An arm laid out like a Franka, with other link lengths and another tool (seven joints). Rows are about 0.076 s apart.
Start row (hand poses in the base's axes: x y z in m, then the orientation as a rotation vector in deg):
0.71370, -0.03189, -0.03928, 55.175, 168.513, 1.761
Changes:
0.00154, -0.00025, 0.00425, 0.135, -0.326, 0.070
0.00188, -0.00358, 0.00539, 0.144, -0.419, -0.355
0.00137, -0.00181, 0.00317, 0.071, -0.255, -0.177
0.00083, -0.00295, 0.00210, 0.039, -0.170, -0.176
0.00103, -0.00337, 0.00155, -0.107, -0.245, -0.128
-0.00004, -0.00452, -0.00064, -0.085, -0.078, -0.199
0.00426, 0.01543, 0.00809, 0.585, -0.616, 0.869
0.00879, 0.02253, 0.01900, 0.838, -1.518, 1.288
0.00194, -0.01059, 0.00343, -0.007, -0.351, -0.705
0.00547, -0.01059, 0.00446, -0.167, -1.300, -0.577
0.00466, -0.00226, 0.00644, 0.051, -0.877, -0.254
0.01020, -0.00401, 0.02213, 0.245, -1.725, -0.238
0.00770, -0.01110, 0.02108, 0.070, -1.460, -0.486
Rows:
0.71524, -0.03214, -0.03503, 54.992, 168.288, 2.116
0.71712, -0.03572, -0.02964, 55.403, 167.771, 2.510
0.71849, -0.03753, -0.02647, 55.593, 167.471, 2.726
0.71932, -0.04048, -0.02437, 55.802, 167.239, 2.855
0.72035, -0.04385, -0.02282, 55.896, 166.925, 2.808
0.72031, -0.04837, -0.02346, 56.148, 166.732, 2.710
0.72457, -0.03294, -0.01537, 54.785, 166.758, 3.902
0.73336, -0.01041, 0.00363, 52.575, 166.202, 5.886
0.73530, -0.02100, 0.00706, 53.476, 165.533, 5.973
0.74077, -0.03159, 0.01152, 53.852, 164.024, 6.249
0.74543, -0.03385, 0.01796, 53.938, 163.108, 6.681
0.75563, -0.03786, 0.04009, 53.758, 161.466, 7.753
0.76333, -0.04896, 0.06117, 53.965, 159.902, 8.415

